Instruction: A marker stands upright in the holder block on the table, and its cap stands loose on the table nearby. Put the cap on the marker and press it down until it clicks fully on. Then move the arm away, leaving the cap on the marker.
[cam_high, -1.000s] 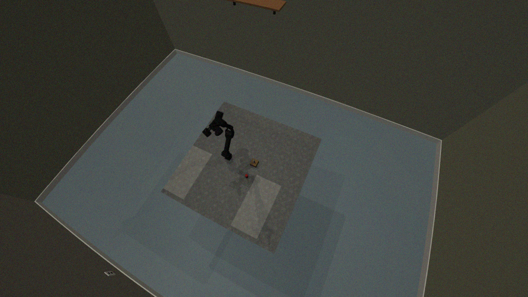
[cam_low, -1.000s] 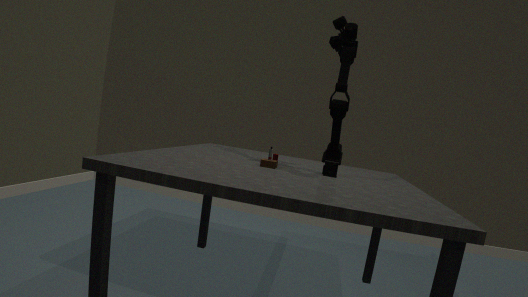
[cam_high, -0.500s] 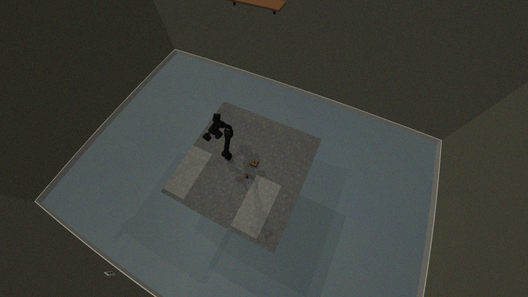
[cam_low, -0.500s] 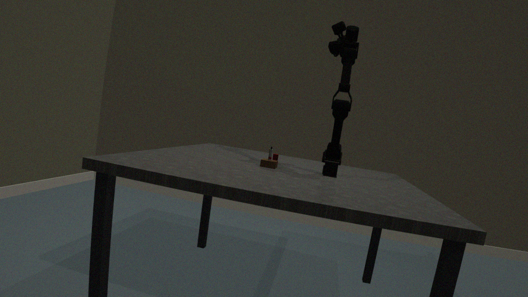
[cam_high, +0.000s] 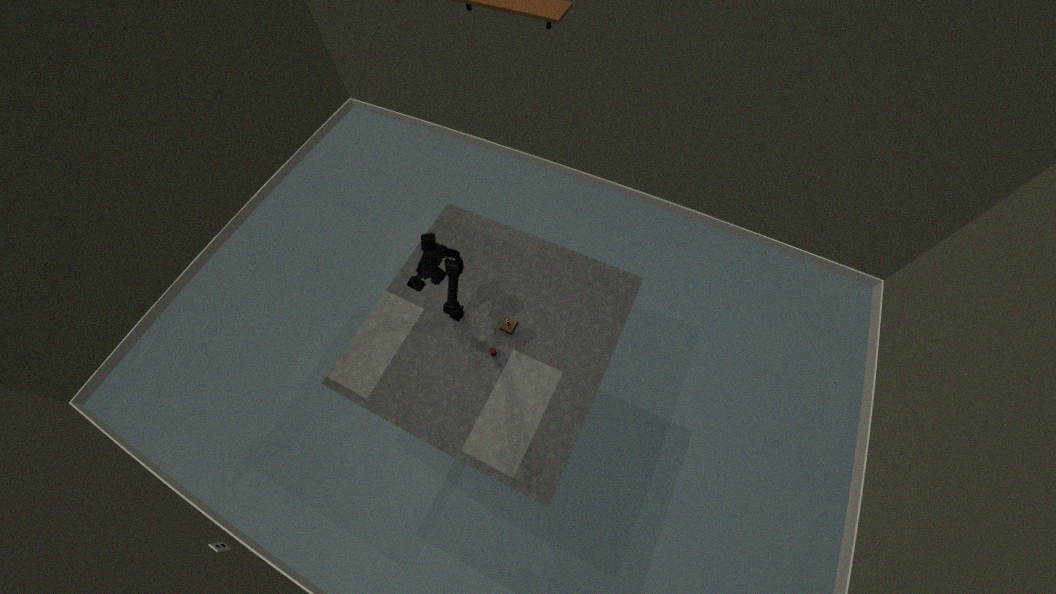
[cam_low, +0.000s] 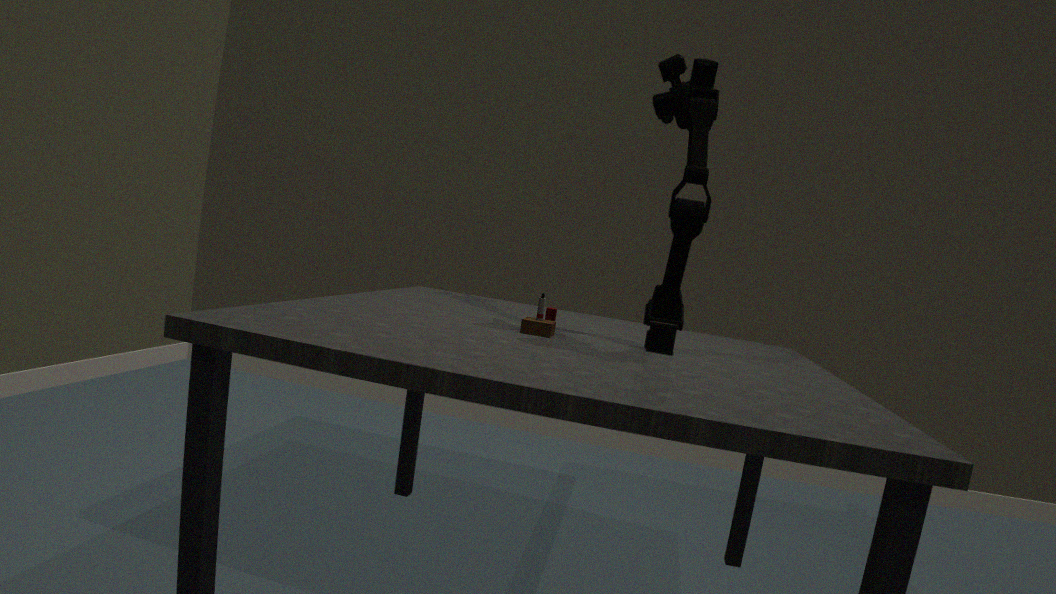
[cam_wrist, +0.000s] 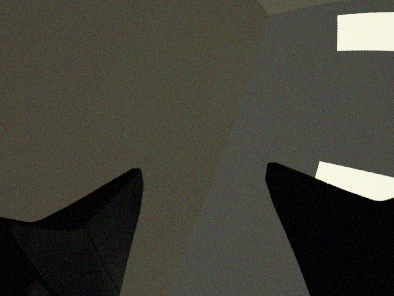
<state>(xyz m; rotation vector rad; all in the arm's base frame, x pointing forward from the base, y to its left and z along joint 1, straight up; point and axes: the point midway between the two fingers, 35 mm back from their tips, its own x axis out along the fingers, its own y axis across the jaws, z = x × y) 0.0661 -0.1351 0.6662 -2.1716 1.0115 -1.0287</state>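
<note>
My gripper tip is now 66 cm above the red cap, 21 cm short of it and 5 cm to the right of it. Round my gripper tip: wooden holder block: 66 cm below, 22 cm to the left, 21 cm ahead.
</note>
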